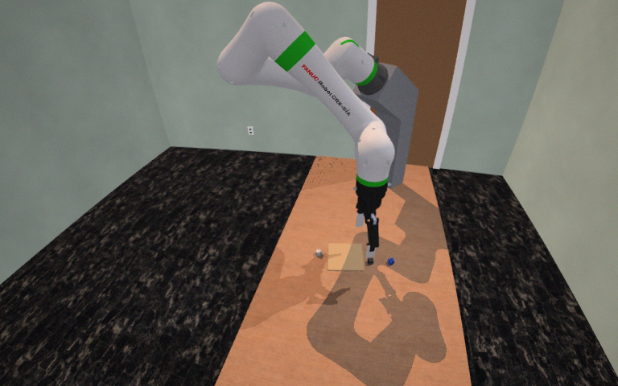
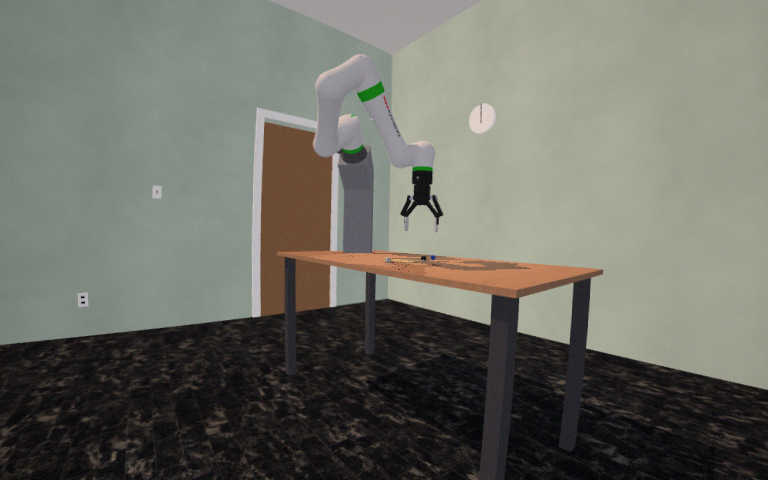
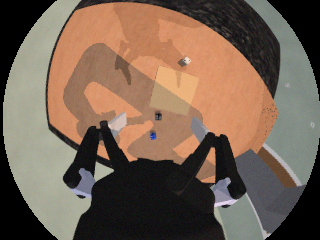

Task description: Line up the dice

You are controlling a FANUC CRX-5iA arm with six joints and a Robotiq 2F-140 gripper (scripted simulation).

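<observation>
Right now my hand is 7 cm past the white die, 16 cm to the left of it and 13 cm above it. Also, from my hand: tan mat 5 cm behind, 5 cm to the right, 14 cm below; then blue die 1 cm ahead, 12 cm to the left, 13 cm below; then black die 4 cm to the left, 13 cm below.
</observation>
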